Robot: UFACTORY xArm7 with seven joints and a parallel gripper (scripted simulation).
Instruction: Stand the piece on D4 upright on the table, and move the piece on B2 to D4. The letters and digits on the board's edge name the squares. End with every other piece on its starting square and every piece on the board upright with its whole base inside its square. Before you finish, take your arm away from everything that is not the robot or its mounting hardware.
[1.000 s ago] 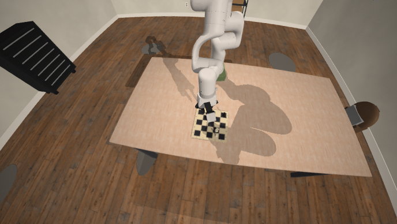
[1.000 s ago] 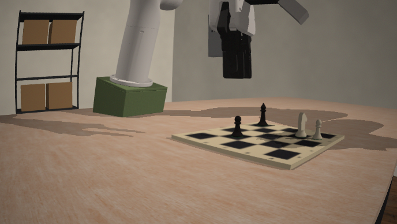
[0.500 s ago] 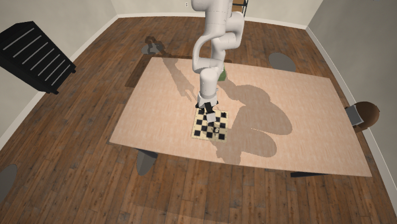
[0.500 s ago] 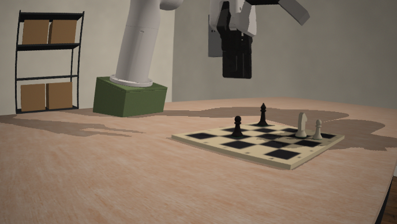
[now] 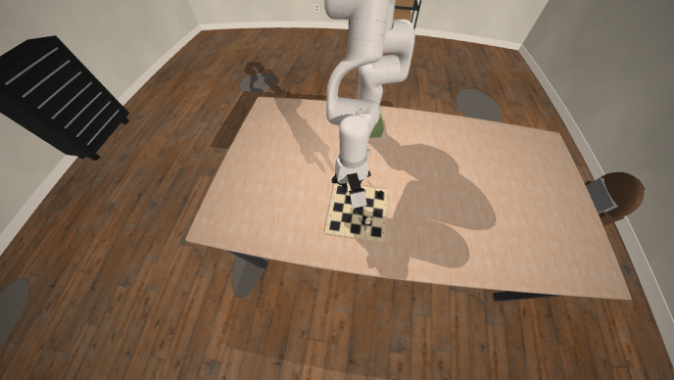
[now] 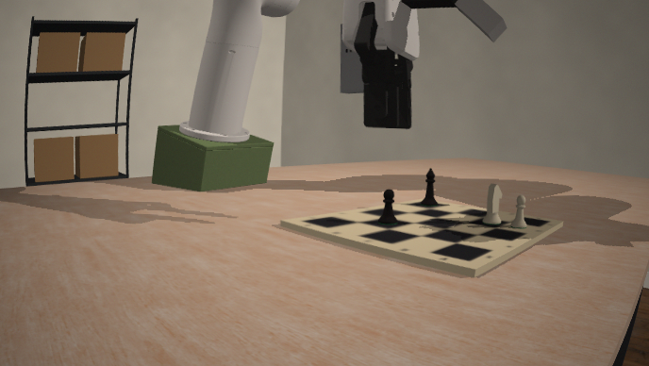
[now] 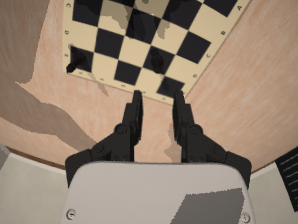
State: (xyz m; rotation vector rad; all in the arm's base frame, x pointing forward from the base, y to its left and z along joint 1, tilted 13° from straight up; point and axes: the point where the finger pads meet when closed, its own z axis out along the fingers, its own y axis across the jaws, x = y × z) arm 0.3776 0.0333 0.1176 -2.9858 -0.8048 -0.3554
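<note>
My gripper is now 10 cm above the black pawn. Round my hand: chessboard (3 cm ahead, 4 cm to the left, 11 cm below); white knight (7 cm ahead, 9 cm to the left, 9 cm below); black bishop (5 cm behind, 11 cm to the left, 9 cm below).
</note>
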